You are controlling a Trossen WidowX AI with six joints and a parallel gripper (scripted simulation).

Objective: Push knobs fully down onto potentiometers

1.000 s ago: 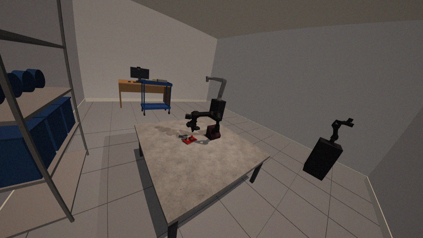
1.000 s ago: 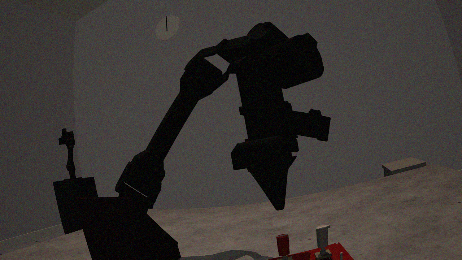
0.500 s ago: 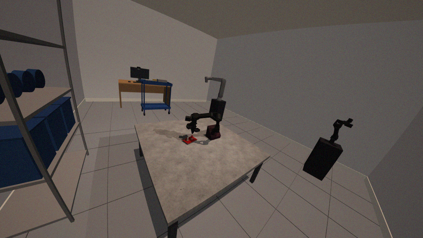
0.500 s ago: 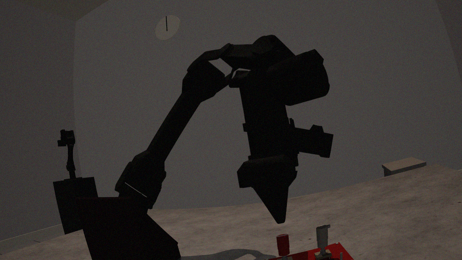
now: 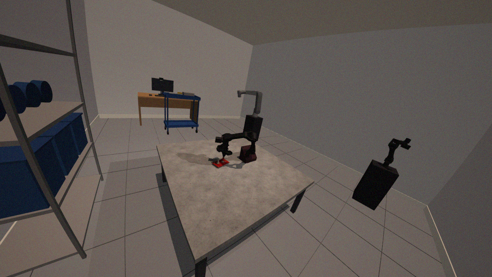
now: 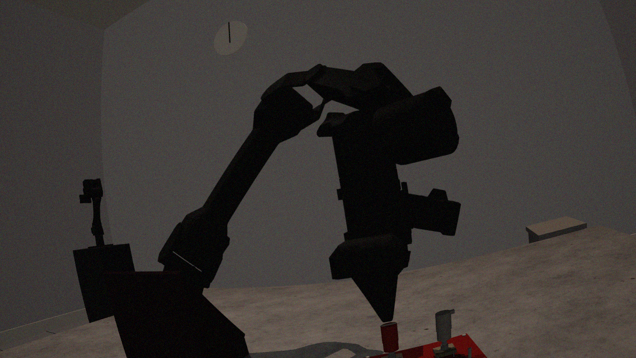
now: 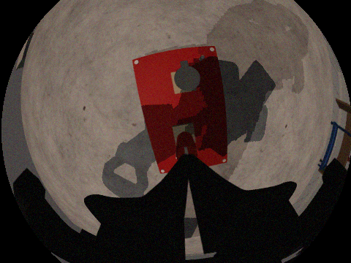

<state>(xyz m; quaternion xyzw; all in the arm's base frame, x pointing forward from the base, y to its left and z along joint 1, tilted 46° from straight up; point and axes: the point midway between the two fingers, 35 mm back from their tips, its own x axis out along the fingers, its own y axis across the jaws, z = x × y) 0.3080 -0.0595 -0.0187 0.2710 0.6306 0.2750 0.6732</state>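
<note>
The red knob is 2 cm below my gripper tip. The rest, counted from my gripper tip: grey knob 6 cm ahead, 2 cm below.
</note>
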